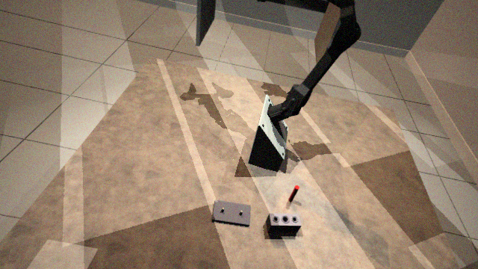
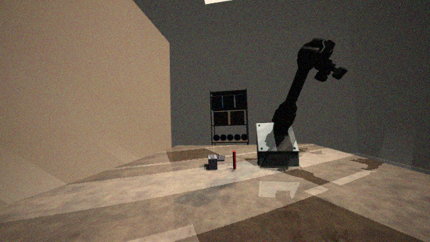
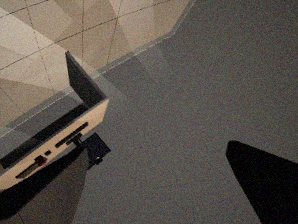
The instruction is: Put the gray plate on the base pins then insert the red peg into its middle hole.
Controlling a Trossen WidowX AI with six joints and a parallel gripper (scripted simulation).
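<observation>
Now: gripper tip 72 cm short of the gray plate, 45 cm above it and 35 cm to the right of it. Also, from my gripper tip: flat base 73 cm ahead, 48 cm below, 18 cm to the left; red peg 61 cm ahead, 45 cm below, 37 cm to the left.
</observation>
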